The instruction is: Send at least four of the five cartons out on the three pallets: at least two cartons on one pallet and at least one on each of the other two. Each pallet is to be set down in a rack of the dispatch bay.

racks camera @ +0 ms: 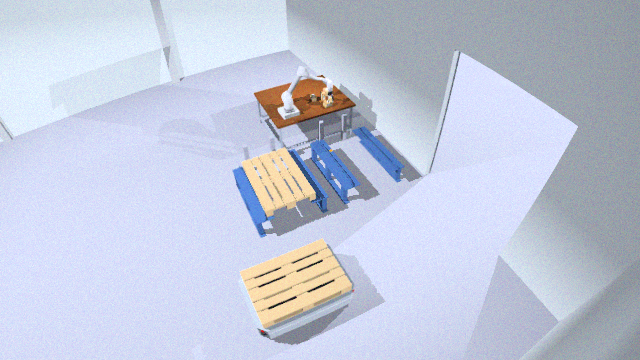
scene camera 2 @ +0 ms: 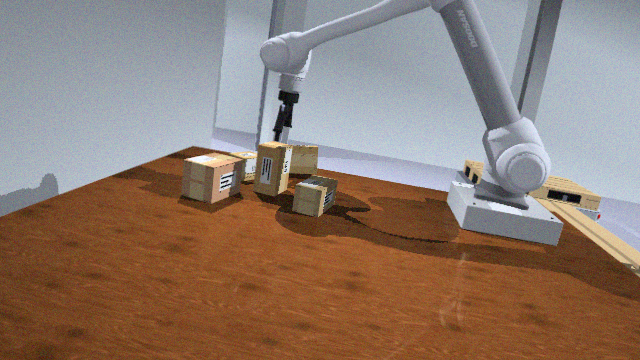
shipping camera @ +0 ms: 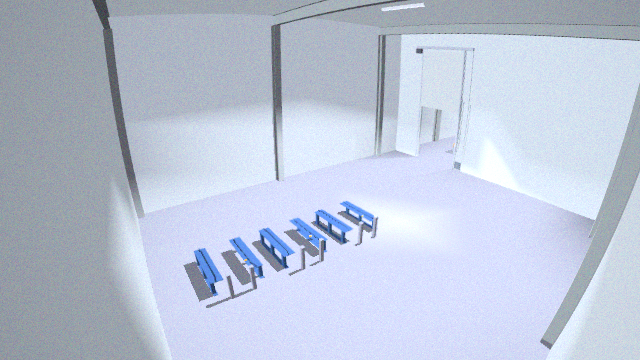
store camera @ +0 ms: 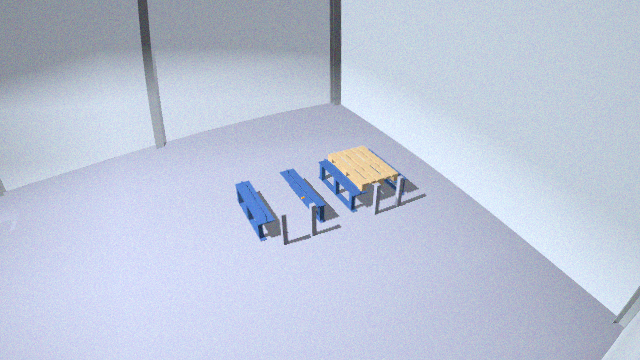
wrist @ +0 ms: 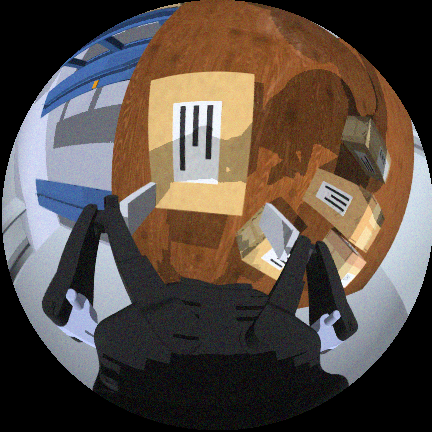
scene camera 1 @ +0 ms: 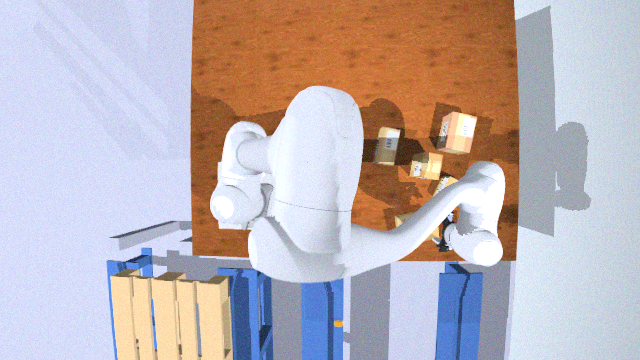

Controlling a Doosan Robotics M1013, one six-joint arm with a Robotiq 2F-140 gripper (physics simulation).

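Seen in the pictures: gripper, fingertip midpoint: (racks camera: 330, 100) (wrist: 209, 203); arm's base, link origin: (racks camera: 289, 110) (scene camera 2: 499, 197).
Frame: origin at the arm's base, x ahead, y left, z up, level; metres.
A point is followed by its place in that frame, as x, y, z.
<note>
My gripper (scene camera 1: 444, 232) (scene camera 2: 281, 131) (wrist: 209, 203) @(0.815, 0.079, 0.021) is open and empty, low beside the nearest carton (scene camera 1: 406, 220) (scene camera 2: 304, 159) @(0.707, 0.080, -0.004) (wrist: 200, 90) @(0.707, 0.022, 0.040) at the table's front edge. A second carton (scene camera 1: 444, 185) @(0.831, 0.247, -0.013) (scene camera 2: 248, 164) @(0.836, 0.272, -0.022) (wrist: 250, 239) @(0.864, 0.174, -0.024) lies by its right finger in the wrist view. A tall carton (scene camera 1: 426, 166) @(0.706, 0.303, 0.073) (scene camera 2: 271, 169) @(0.708, 0.359, 0.004) (wrist: 336, 200) @(0.729, 0.258, 0.011), a large pinkish carton (scene camera 1: 456, 132) @(0.818, 0.476, 0.025) (scene camera 2: 210, 177) @(0.797, 0.559, -0.005) and a small shaded carton (scene camera 1: 387, 146) @(0.547, 0.361, 0.001) (scene camera 2: 314, 196) @(0.528, 0.441, -0.021) stand behind. One pallet (scene camera 1: 167, 320) @(-0.534, -0.972, -0.338) (racks camera: 277, 180) @(-0.484, -1.394, -0.338) is in a rack near the table, one (racks camera: 300, 280) @(-0.522, -3.175, -0.364) on a mobile carrier, one (store camera: 362, 167) @(-10.079, -3.229, -0.351) in a store rack.
The arm hangs over the brown table (scene camera 1: 320, 45) @(0.153, 0.789, -0.079) (scene camera 2: 250, 280) @(0.487, 0.873, -0.079). Blue rack beams (scene camera 1: 459, 310) (racks camera: 334, 170) stand beyond its front edge. The dispatch bay's blue rack beams (shipping camera: 275, 245) @(11.059, 1.319, -0.482) bear no pallets. Grey posts (shipping camera: 302, 258) (store camera: 313, 220) stand at the rack ends.
</note>
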